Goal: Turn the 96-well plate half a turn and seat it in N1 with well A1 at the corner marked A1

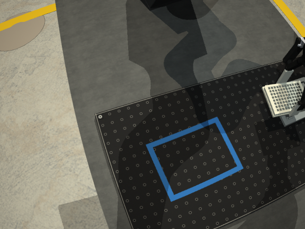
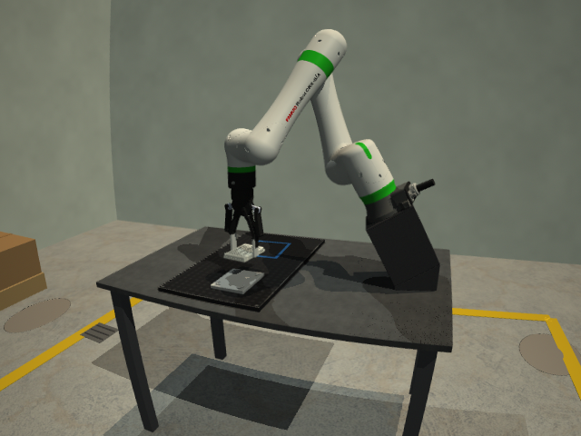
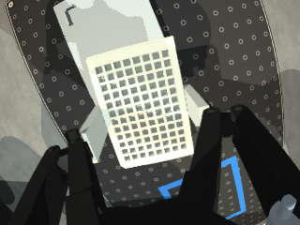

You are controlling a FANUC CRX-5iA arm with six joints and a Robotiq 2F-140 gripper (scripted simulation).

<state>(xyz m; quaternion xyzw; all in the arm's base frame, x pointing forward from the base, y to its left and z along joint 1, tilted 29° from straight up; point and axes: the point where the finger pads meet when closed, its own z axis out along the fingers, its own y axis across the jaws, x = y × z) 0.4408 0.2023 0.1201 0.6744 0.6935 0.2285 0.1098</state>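
My gripper is now 11 cm to the left of the dark table, 11 cm above it and 6 cm short of it. The rest, counted from my hand: grey plate nest N1: 9 cm below, 8 cm to the left, 3 cm behind; white 96-well plate: 2 cm below.
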